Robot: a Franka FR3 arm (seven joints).
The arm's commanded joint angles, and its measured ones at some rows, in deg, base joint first. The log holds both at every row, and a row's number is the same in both.
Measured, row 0:
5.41, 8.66, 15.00, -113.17, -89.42, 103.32, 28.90
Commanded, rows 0 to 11:
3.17, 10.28, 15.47, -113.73, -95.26, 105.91, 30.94
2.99, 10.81, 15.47, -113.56, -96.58, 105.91, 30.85
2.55, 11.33, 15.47, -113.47, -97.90, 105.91, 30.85
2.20, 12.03, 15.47, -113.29, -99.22, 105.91, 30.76
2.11, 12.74, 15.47, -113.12, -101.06, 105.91, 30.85
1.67, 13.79, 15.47, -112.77, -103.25, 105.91, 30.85
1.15, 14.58, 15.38, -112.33, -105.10, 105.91, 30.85
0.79, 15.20, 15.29, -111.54, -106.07, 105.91, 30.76
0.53, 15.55, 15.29, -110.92, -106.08, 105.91, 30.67
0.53, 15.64, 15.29, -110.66, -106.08, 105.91, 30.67
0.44, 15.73, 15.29, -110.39, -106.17, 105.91, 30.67
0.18, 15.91, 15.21, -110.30, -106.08, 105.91, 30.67
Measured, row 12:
1.55, 14.85, 14.69, -111.87, -104.12, 104.77, 29.82
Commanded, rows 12 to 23:
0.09, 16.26, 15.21, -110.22, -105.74, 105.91, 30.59
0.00, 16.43, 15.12, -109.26, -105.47, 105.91, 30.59
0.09, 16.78, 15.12, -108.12, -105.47, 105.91, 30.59
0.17, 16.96, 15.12, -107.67, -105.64, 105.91, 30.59
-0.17, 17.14, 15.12, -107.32, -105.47, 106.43, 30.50
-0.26, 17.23, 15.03, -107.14, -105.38, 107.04, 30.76
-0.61, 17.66, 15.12, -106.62, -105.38, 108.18, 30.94
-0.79, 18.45, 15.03, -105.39, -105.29, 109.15, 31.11
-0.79, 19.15, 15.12, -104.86, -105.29, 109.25, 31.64
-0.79, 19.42, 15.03, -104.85, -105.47, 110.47, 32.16
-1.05, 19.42, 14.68, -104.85, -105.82, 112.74, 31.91
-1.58, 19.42, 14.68, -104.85, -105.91, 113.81, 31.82
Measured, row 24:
0.13, 18.37, 14.39, -106.00, -104.18, 110.20, 30.59
